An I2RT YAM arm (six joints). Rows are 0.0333 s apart.
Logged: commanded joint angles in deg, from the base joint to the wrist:
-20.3, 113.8, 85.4, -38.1, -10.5, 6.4
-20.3, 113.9, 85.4, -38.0, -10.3, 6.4
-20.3, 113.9, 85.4, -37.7, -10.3, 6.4
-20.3, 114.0, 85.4, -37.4, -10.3, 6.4
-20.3, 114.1, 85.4, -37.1, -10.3, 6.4
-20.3, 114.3, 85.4, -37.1, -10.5, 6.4
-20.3, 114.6, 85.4, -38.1, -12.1, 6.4
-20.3, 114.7, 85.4, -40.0, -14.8, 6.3
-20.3, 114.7, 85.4, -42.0, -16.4, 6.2
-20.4, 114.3, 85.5, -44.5, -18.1, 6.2
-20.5, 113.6, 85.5, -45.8, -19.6, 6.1
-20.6, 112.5, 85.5, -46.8, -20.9, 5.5
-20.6, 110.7, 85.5, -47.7, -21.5, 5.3
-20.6, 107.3, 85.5, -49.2, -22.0, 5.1
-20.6, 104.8, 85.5, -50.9, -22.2, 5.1
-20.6, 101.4, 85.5, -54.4, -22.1, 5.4
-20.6, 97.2, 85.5, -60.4, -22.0, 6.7
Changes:
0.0, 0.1, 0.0, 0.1, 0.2, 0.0
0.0, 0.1, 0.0, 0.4, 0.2, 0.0
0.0, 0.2, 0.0, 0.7, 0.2, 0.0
0.0, 0.3, 0.0, 1.0, 0.2, 0.0
0.0, 0.5, 0.0, 1.0, 0.0, 0.0
0.0, 0.8, 0.0, 0.0, -1.6, 0.0
0.0, 0.9, 0.0, -1.9, -4.3, -0.1
0.0, 0.9, 0.0, -3.9, -5.9, -0.2
-0.1, 0.5, 0.1, -6.4, -7.6, -0.2
-0.2, -0.2, 0.1, -7.7, -9.1, -0.3
-0.3, -1.3, 0.1, -8.7, -10.4, -0.9
-0.3, -3.1, 0.1, -9.6, -11.0, -1.1
-0.3, -6.5, 0.1, -11.1, -11.5, -1.3
-0.3, -9.0, 0.1, -12.8, -11.7, -1.3
-0.3, -12.4, 0.1, -16.3, -11.6, -1.0
-0.3, -16.6, 0.1, -22.3, -11.5, 0.3

